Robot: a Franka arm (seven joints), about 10 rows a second.
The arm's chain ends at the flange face. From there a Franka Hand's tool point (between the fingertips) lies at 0.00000 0.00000 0.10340 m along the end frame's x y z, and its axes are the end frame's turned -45 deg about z.
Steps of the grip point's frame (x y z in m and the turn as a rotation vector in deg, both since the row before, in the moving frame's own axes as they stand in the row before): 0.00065, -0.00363, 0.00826, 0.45, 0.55, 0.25; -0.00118, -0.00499, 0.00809, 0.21, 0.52, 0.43; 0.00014, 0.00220, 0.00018, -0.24, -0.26, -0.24; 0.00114, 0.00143, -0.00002, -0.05, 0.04, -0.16; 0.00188, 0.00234, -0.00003, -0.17, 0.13, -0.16; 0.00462, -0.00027, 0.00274, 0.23, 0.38, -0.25; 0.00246, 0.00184, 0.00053, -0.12, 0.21, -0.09; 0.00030, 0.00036, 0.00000, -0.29, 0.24, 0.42; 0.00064, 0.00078, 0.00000, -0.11, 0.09, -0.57; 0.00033, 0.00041, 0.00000, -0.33, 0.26, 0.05; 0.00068, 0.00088, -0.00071, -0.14, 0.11, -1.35; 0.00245, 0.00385, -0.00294, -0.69, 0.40, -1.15
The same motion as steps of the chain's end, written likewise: -0.00224, -0.00175, 0.00827, 0.71, 0.07, 0.25; -0.00476, -0.00176, 0.00809, 0.52, 0.22, 0.43; 0.00168, 0.00082, 0.00018, -0.35, -0.01, -0.24; 0.00170, 0.00019, -0.00002, -0.01, 0.06, -0.16; 0.00260, 0.00027, -0.00003, -0.03, 0.21, -0.16; 0.00289, -0.00268, 0.00274, 0.43, 0.11, -0.25; 0.00262, -0.00032, 0.00053, 0.06, 0.23, -0.09; -0.00021, -0.00002, 0.00000, -0.04, 0.37, 0.42; 0.00075, 0.00007, 0.00000, -0.01, 0.14, -0.57; -0.00023, -0.00003, 0.00000, -0.05, 0.42, 0.05; 0.00078, 0.00011, -0.00071, -0.02, 0.18, -1.35; 0.00306, 0.00063, -0.00293, -0.21, 0.77, -1.15
